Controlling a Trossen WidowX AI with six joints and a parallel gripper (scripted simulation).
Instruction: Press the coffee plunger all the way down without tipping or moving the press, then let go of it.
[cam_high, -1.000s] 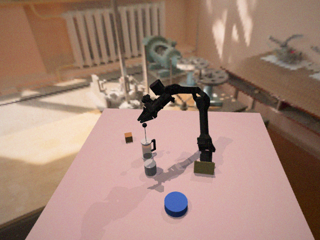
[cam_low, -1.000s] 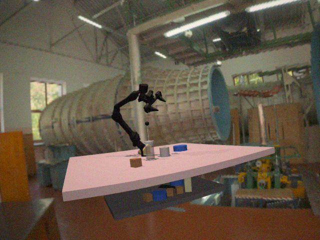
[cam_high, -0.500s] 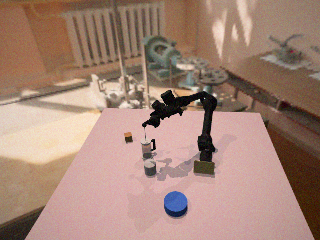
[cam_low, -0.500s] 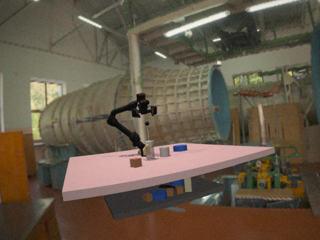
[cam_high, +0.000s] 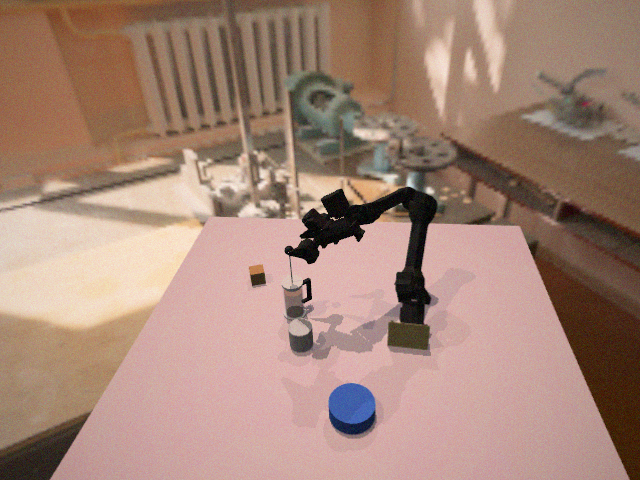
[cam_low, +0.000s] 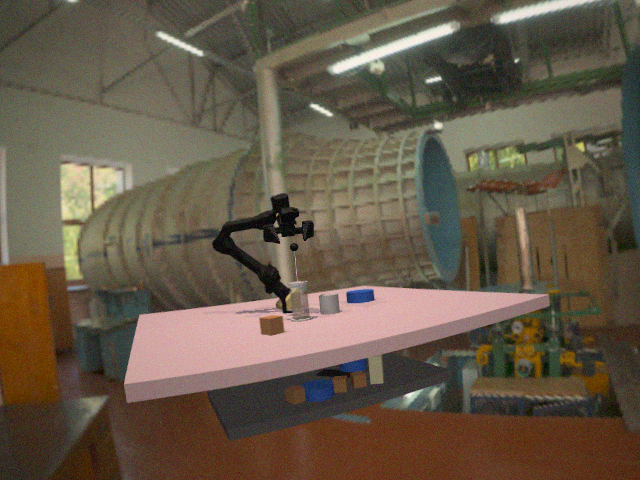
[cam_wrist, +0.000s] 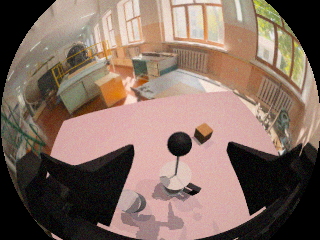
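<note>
Right now my gripper tip is 10 mm short of the glass coffee press, 10 mm to the left of it and 150 mm above it. Also, from my gripper tip: grey cylinder 40 mm behind, 120 mm to the left, 240 mm below.
</note>
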